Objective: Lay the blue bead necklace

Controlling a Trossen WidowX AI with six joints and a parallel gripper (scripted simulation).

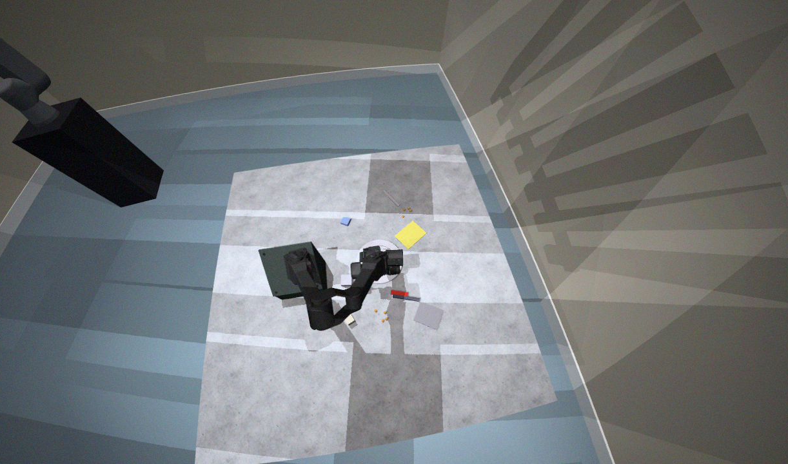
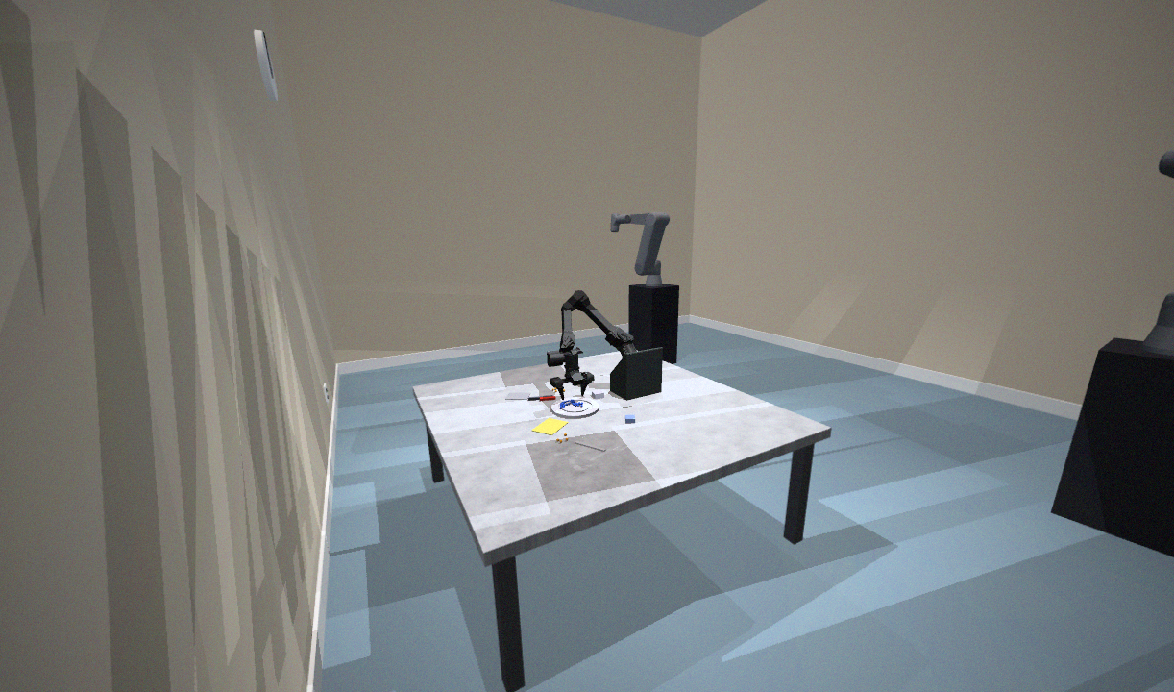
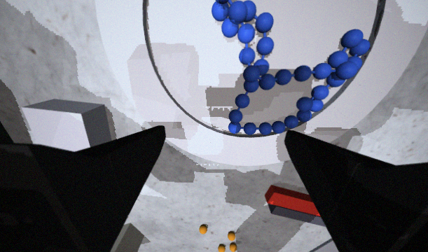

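The round white bead board lies 6 cm to the left of my gripper tip, 3 cm ahead of it and 1 cm below it. The rest, counted from my gripper tip: cream cube: 15 cm to the right, 14 cm behind; then yellow sheet: 20 cm ahead, 15 cm to the left, 2 cm below; then grey tool: 11 cm to the right, 8 cm ahead, 2 cm below.
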